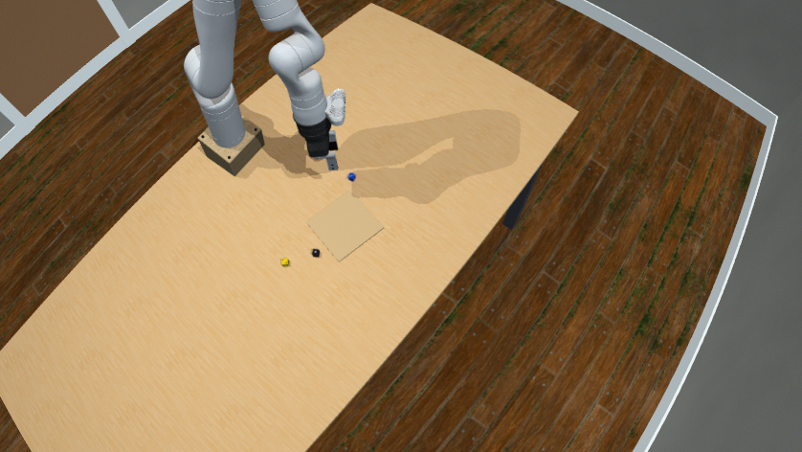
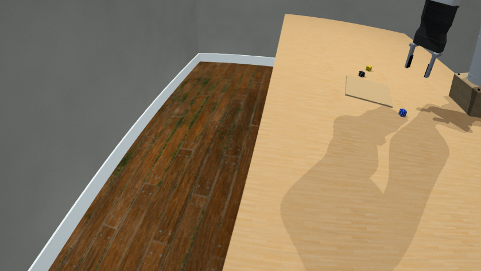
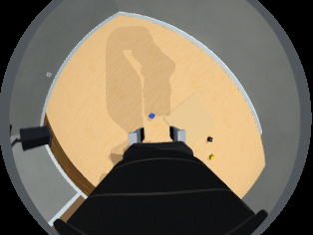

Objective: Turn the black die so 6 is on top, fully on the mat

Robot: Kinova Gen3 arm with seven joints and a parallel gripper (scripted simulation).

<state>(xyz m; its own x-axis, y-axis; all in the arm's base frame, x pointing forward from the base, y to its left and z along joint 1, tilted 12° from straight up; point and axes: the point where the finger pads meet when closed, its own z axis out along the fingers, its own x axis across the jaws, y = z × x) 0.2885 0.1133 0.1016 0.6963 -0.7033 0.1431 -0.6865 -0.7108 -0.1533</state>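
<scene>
My hand is 180 mm to the left of the black die, 120 mm above it and 100 mm short of it. Also, from my hand: blue die: 120 mm below, 30 mm to the left, 10 mm ahead; tan mat: 130 mm below, 90 mm ahead, 80 mm to the right; yellow die: 250 mm to the right, 120 mm below, 50 mm ahead.
</scene>
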